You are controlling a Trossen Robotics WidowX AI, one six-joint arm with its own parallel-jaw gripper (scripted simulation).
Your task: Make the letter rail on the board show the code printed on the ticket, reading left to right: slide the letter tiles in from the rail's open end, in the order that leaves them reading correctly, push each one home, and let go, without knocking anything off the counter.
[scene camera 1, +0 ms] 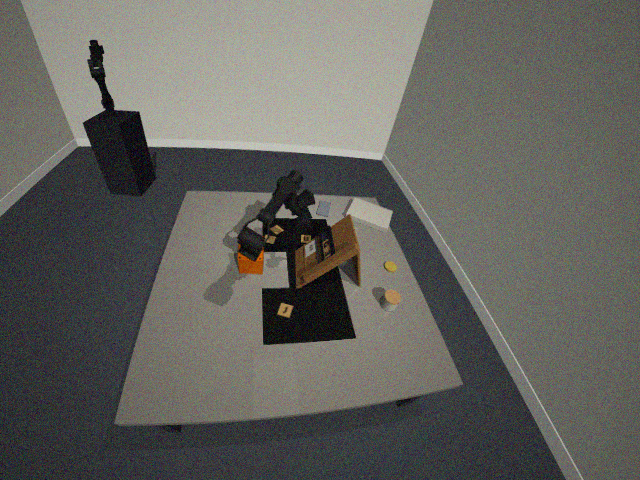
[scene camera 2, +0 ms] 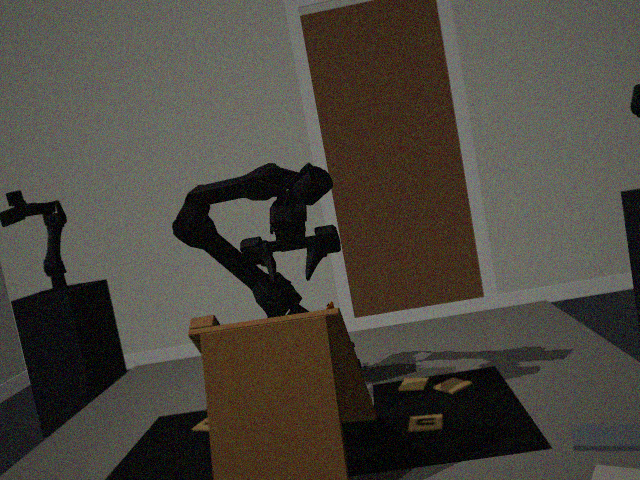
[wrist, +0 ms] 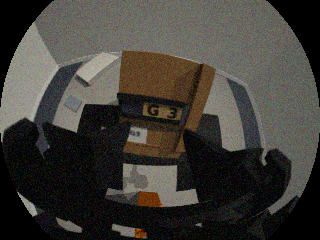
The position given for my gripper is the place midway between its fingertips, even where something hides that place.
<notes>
My gripper (scene camera 2: 290, 282) is open and holds nothing. Also in view: a white box (scene camera 1: 366, 213), a brown board (scene camera 1: 343, 241) and a black mat (wrist: 185, 181).
The white box also shows in the wrist view (wrist: 91, 71). My gripper shows as well in scene camera 1 (scene camera 1: 312, 223) and in the wrist view (wrist: 157, 128). The brown board also shows in the wrist view (wrist: 157, 78).
</notes>
